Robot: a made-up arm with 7 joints. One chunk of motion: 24 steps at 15 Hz.
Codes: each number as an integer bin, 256 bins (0 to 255) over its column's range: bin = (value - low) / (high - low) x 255, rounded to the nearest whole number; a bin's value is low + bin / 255 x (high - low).
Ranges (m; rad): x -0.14..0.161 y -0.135..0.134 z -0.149..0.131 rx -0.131..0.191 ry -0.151..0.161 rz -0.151..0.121
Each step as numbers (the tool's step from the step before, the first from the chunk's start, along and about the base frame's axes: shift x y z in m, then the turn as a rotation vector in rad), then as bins.
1 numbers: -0.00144 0.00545 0.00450 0.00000 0.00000 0.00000
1 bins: 117 133 140 104 123 142
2 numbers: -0.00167 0.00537 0.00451 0.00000 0.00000 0.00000
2 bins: 117 133 140 104 123 142
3 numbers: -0.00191 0.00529 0.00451 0.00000 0.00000 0.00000
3 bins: 117 133 140 104 123 142
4 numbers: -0.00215 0.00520 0.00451 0.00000 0.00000 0.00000
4 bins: 117 133 140 104 123 142
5 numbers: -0.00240 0.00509 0.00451 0.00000 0.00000 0.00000
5 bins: 117 133 140 104 123 142
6 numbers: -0.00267 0.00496 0.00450 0.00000 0.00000 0.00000
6 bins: 116 133 140 104 123 142
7 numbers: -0.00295 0.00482 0.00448 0.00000 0.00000 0.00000
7 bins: 116 133 140 104 123 142
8 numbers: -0.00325 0.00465 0.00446 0.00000 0.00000 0.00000
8 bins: 116 132 140 104 123 142
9 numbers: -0.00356 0.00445 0.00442 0.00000 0.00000 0.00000
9 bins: 116 132 140 104 123 142
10 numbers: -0.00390 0.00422 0.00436 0.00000 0.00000 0.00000
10 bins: 115 132 140 104 123 142
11 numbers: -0.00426 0.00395 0.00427 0.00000 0.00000 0.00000
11 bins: 115 132 140 104 123 142
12 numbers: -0.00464 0.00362 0.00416 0.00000 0.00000 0.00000
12 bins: 115 131 139 104 123 142
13 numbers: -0.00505 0.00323 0.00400 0.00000 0.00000 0.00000
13 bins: 114 131 139 104 123 142
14 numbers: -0.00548 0.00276 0.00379 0.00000 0.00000 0.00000
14 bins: 114 131 139 104 123 142
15 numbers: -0.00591 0.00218 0.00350 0.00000 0.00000 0.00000
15 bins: 114 130 139 104 123 142
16 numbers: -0.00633 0.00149 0.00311 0.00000 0.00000 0.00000
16 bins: 113 129 139 104 123 142
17 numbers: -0.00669 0.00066 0.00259 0.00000 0.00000 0.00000
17 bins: 113 129 138 104 123 142
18 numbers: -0.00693 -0.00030 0.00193 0.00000 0.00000 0.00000
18 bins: 113 128 137 104 123 142
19 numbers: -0.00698 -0.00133 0.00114 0.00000 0.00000 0.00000
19 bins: 113 127 137 104 123 142
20 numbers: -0.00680 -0.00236 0.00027 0.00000 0.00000 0.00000
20 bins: 113 126 136 104 123 142
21 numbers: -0.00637 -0.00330 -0.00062 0.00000 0.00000 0.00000
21 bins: 113 125 135 104 123 142
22 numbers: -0.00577 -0.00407 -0.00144 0.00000 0.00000 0.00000
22 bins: 114 124 134 104 123 142
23 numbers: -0.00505 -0.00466 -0.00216 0.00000 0.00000 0.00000
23 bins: 114 124 134 104 123 142
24 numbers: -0.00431 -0.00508 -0.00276 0.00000 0.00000 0.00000
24 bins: 115 123 133 104 123 142
